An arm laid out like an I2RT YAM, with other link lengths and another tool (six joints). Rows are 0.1 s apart.
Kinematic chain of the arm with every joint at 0, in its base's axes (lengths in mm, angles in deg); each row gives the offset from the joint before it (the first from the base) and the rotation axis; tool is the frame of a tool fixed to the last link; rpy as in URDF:
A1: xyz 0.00 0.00 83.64 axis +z
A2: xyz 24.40 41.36 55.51 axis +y
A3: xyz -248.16 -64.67 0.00 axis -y
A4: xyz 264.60 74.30 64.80 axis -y
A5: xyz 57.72 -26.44 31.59 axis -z
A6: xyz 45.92 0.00 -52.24 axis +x
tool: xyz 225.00 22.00 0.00 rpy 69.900 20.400 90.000
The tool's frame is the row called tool.
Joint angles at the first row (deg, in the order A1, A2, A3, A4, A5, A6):
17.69, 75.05, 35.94, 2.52, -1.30, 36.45
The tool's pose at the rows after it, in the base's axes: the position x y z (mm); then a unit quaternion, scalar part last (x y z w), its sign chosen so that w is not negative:
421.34 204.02 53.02 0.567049 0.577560 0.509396 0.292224
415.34 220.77 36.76 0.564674 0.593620 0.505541 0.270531
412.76 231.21 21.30 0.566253 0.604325 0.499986 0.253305
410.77 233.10 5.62 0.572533 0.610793 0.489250 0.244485
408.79 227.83 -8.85 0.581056 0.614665 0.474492 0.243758
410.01 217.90 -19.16 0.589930 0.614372 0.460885 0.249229
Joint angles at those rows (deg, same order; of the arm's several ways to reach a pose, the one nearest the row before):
19.55, 76.38, 36.01, 2.94, -1.91, 36.53
21.06, 79.94, 36.84, 3.77, -3.09, 36.69
21.72, 83.57, 37.84, 4.64, -4.23, 36.86
21.89, 86.43, 38.37, 5.15, -4.47, 37.12
21.74, 88.34, 38.41, 5.17, -3.86, 37.30
21.06, 89.62, 38.41, 5.15, -2.96, 37.32

